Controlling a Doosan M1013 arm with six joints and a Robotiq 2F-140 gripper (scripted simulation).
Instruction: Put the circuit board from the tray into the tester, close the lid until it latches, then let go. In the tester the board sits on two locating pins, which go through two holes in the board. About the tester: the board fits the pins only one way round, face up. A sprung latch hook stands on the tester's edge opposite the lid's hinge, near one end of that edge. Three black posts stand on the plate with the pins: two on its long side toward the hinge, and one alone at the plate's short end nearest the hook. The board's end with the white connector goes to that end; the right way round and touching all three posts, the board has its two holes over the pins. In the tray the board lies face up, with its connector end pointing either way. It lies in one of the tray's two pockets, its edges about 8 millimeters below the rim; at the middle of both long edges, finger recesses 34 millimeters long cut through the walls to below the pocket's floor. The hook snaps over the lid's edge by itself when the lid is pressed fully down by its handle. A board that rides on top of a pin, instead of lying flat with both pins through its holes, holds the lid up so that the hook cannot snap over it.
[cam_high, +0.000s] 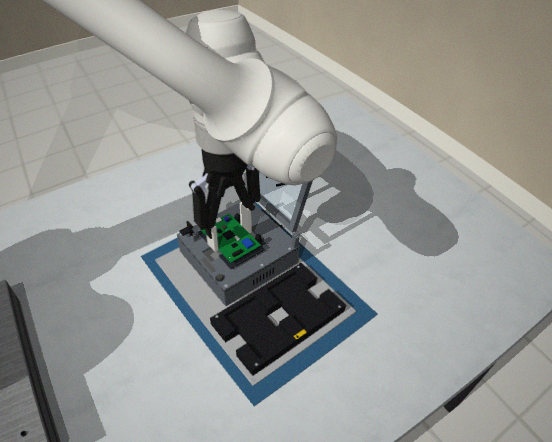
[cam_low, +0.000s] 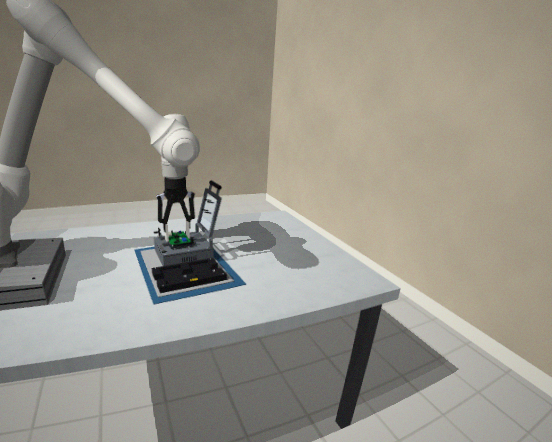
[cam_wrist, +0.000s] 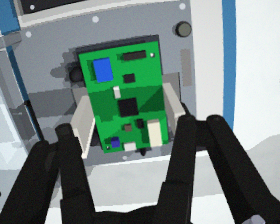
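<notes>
My hand is 20 mm above the green circuit board. The rest, counted from my hand: latch hook (50 mm behind, 60 mm to the left, 20 mm below); tester lid (120 mm ahead, 10 mm to the right, 80 mm above).
</notes>
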